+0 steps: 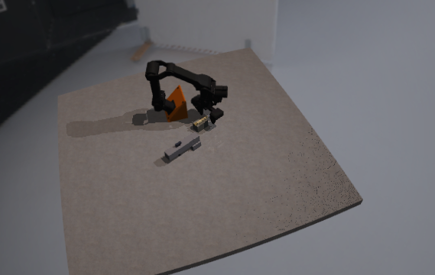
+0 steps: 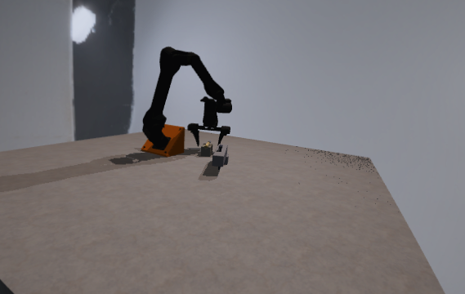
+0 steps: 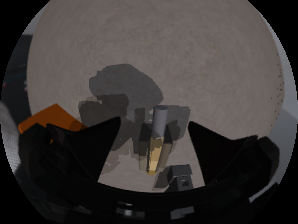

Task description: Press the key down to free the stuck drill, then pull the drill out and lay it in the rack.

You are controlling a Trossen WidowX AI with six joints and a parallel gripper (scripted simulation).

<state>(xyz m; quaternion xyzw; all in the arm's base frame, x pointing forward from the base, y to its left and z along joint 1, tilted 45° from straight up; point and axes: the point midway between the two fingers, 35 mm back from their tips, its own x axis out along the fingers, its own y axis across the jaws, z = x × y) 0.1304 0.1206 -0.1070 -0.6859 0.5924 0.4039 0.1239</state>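
The drill is 3 cm to the right of my gripper tip, 2 cm ahead of it and 2 cm above it. Also, from my gripper tip: grey rack (4 cm to the right, 2 cm ahead); dark upright piece (19 cm to the right, 17 cm ahead, 3 cm above); grey holder block (17 cm to the right, 16 cm ahead, 2 cm above).
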